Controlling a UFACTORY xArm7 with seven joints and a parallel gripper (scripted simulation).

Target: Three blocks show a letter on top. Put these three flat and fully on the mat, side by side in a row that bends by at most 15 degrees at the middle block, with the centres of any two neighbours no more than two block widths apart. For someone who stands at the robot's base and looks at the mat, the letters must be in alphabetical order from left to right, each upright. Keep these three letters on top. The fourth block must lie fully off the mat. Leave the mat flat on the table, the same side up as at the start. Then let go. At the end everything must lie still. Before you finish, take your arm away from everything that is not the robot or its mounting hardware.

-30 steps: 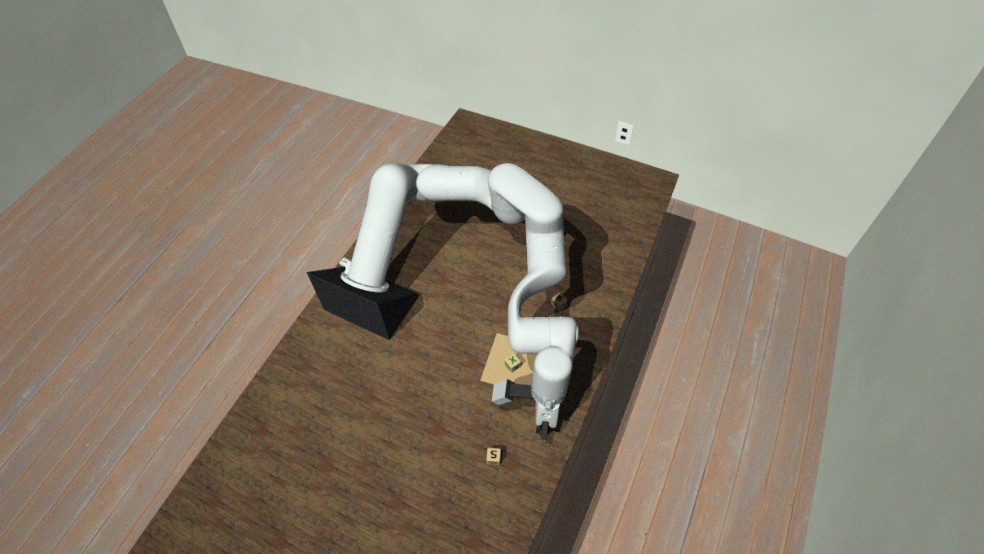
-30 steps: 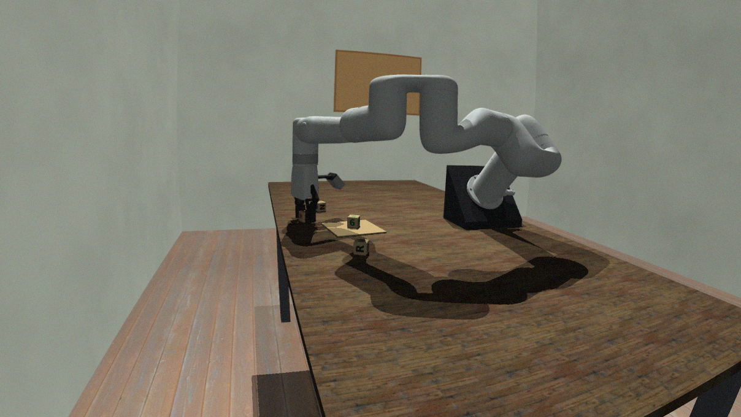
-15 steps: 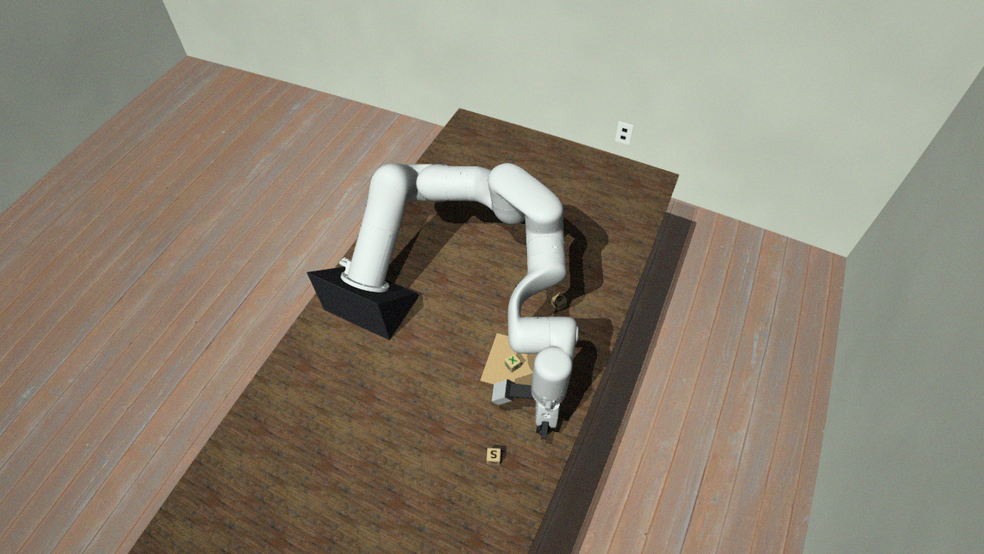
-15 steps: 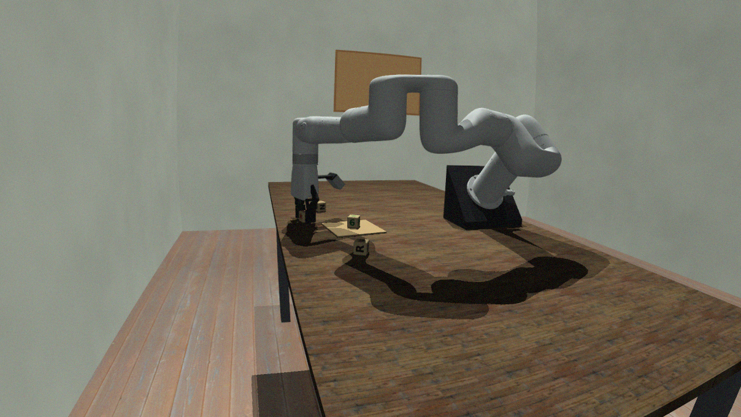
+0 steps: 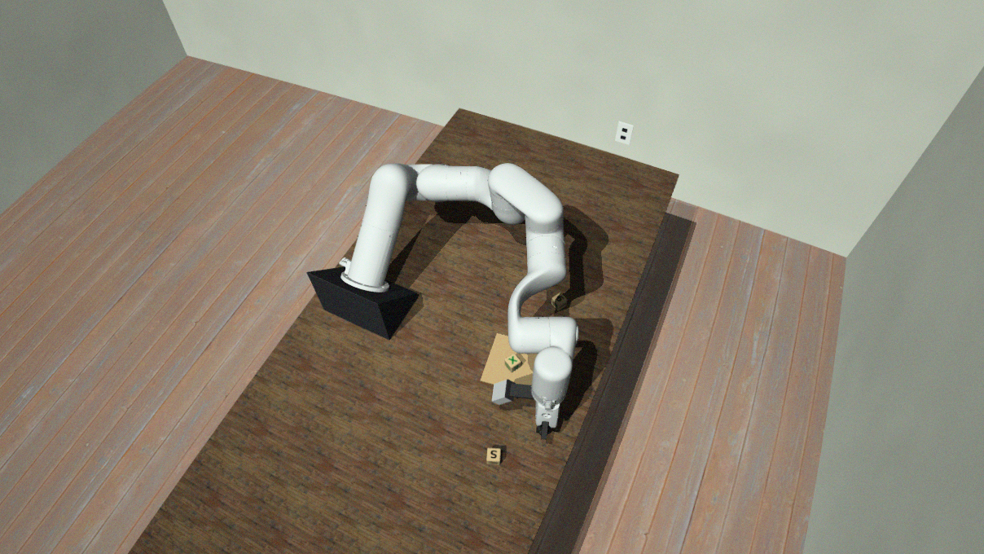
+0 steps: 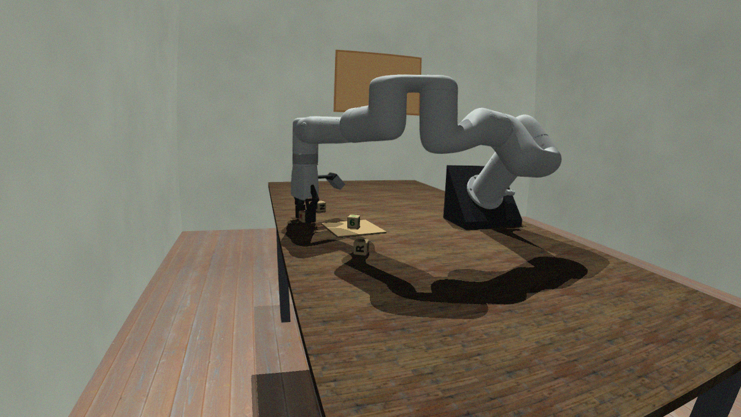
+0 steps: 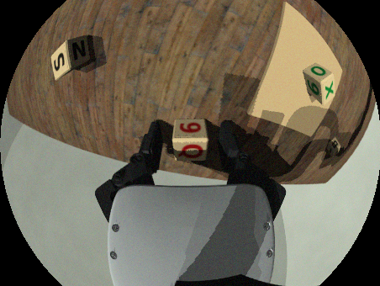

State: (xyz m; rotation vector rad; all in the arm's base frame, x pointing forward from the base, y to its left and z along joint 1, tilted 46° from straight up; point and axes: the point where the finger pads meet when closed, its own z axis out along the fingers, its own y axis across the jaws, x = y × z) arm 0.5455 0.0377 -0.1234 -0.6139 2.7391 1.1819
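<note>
My gripper is now right at the red-marked block. From my hand the other things lie so: S block 14 cm to the right, 6 cm behind; tan mat 13 cm behind, 10 cm to the left, 2 cm below.
</note>
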